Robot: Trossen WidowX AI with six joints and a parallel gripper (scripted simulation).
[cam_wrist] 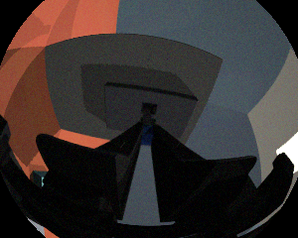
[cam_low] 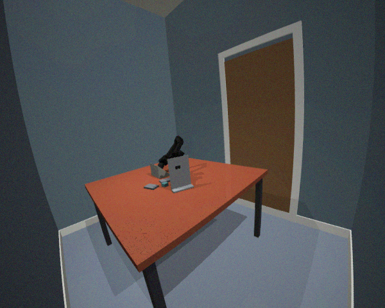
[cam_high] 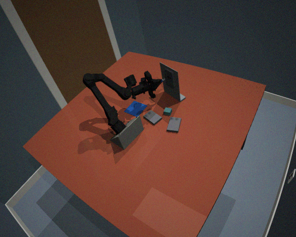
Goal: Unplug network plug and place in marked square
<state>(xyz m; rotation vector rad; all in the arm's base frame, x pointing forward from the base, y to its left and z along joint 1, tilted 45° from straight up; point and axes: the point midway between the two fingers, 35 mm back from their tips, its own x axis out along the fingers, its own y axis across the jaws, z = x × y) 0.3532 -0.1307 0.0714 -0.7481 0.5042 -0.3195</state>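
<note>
Now: the blue marked square 170 mm below my gripper tip, 160 mm behind it and 150 mm to the left of it. Round my gripper tip: network plug: right at my gripper tip; then grey upright panel: 60 mm below, 60 mm ahead, 40 mm to the right.
</note>
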